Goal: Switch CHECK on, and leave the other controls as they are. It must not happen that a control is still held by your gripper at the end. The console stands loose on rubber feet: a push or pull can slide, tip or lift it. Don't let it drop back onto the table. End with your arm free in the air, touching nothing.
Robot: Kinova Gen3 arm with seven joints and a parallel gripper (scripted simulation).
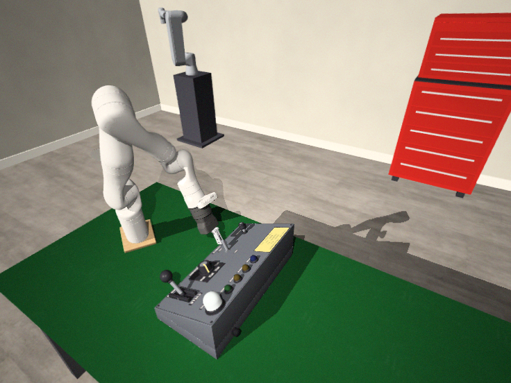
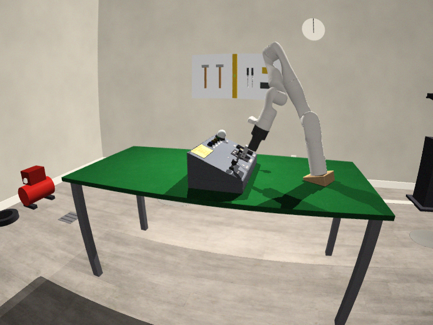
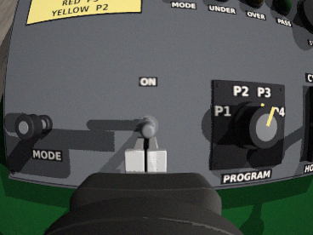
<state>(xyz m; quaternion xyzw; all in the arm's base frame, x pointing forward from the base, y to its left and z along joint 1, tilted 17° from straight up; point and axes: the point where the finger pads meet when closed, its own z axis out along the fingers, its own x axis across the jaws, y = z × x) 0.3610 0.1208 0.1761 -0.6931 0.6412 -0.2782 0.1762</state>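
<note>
The check toggle lies 3 cm ahead of my hand and 2 cm below it. From my hand the other things lie so: mode knob: 2 cm ahead, 12 cm to the left, 2 cm below; grey console: 6 cm ahead, 6 cm to the right, 4 cm below; program dial: 4 cm ahead, 12 cm to the right, 2 cm below.
</note>
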